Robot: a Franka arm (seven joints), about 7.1 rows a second.
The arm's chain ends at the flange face. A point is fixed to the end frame.
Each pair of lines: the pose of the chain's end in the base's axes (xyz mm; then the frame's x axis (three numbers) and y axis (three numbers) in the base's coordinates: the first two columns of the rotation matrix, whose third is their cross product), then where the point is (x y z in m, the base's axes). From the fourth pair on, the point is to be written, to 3 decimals.
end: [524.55 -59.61 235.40 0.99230 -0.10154 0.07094 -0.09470 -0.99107 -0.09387]
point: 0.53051 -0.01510 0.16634
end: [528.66 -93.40 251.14 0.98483 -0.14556 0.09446 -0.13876 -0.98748 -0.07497]
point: 0.53811 -0.05074 0.18131
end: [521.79 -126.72 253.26 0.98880 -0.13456 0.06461 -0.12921 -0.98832 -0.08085]
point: 0.52871 -0.08328 0.18361
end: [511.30 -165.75 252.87 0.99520 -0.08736 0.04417 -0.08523 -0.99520 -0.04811]
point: 0.515 -0.124 0.182
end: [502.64 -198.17 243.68 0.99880 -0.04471 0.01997 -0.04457 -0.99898 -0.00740]
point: 0.502 -0.159 0.171
